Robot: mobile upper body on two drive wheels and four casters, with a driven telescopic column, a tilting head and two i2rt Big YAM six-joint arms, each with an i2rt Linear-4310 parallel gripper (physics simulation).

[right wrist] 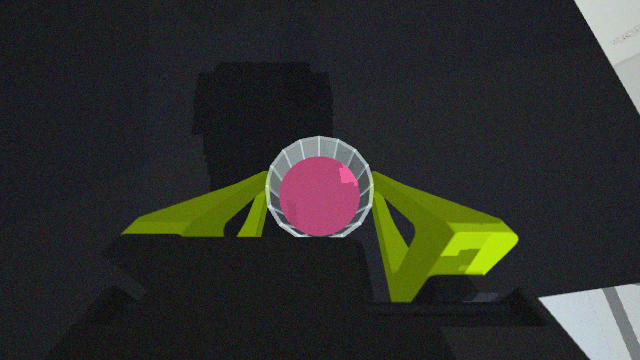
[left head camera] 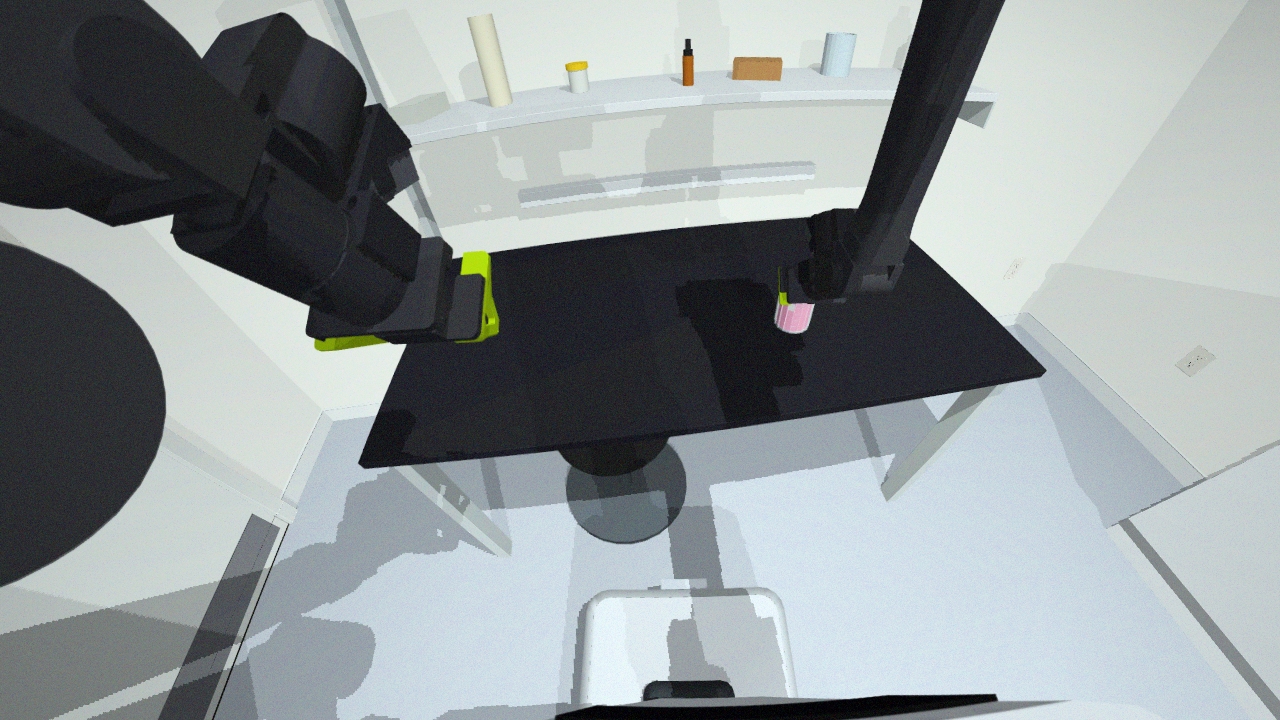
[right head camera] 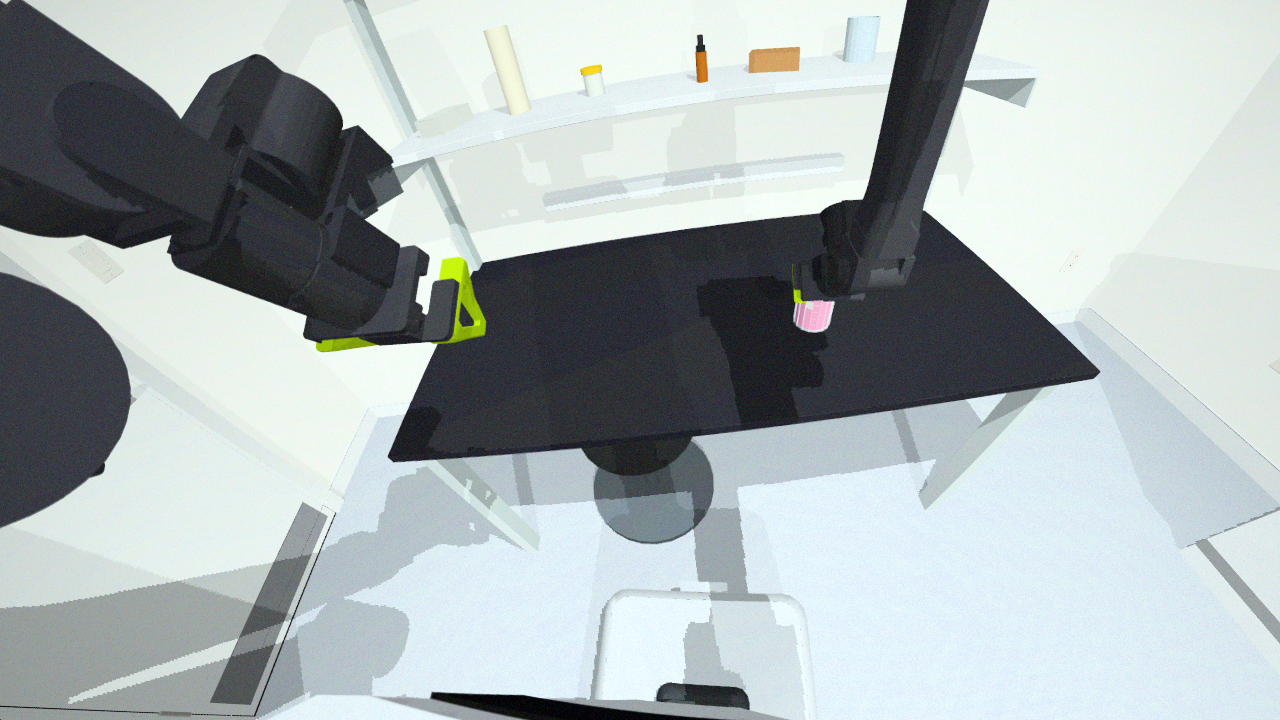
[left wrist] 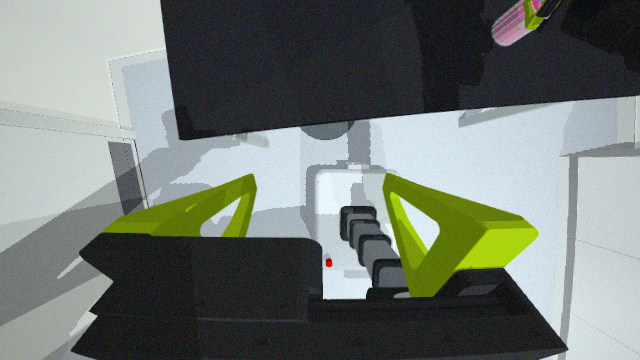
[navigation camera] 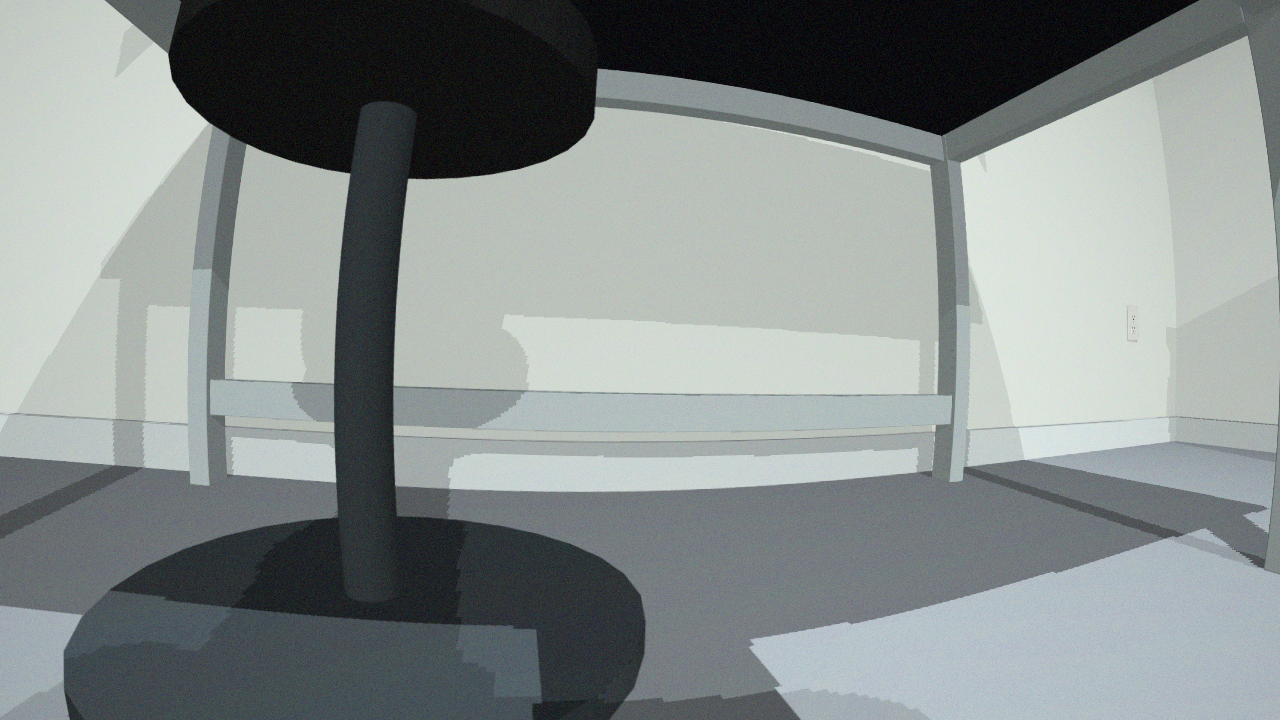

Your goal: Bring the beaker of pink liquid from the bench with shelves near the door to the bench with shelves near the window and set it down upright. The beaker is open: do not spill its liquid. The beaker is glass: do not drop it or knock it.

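Note:
The glass beaker of pink liquid (left head camera: 793,317) (right head camera: 812,316) (left wrist: 509,27) (right wrist: 320,200) is upright, with the liquid level below its open rim. My right gripper (left head camera: 793,299) (right head camera: 810,299) (right wrist: 319,178) is shut on it, one green finger on each side. The beaker appears to be a little above the black top of the bench (left head camera: 581,358) (right head camera: 608,358) (left wrist: 300,65) (right wrist: 450,110), over its right part. My left gripper (left head camera: 411,340) (right head camera: 404,342) (left wrist: 319,180) is open and empty, by the bench's left end. No door or window shows.
A wall shelf (left head camera: 626,100) (right head camera: 662,96) behind the bench holds a cream tube (left head camera: 489,60), a yellow-capped jar (left head camera: 577,77), an amber bottle (left head camera: 687,68), a brown box (left head camera: 757,68) and a pale blue cylinder (left head camera: 837,54). A round stool (navigation camera: 366,340) stands partly under the bench.

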